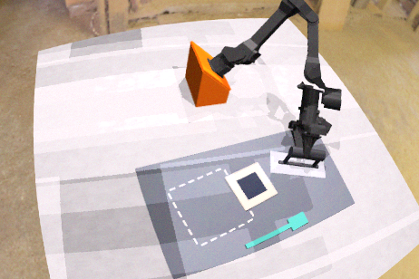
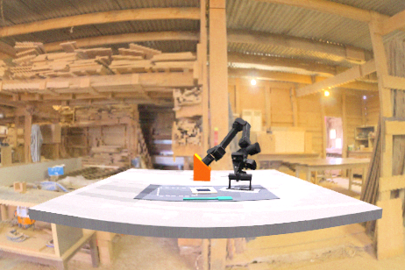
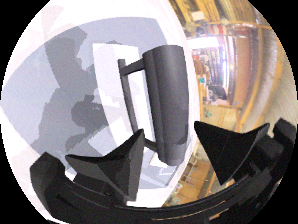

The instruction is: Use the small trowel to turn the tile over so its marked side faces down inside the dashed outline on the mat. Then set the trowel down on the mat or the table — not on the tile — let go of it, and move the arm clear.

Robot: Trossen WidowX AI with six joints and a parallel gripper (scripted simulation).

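Right now my gripper tip is 3 cm above the small trowel and 1 cm past it. The rest, counted from my gripper tip: teal trowel (19 cm ahead, 12 cm to the right, 6 cm below); then tile (17 cm to the right, 6 cm below, 3 cm ahead); then grey mat (15 cm to the right, 9 cm below, 5 cm ahead).
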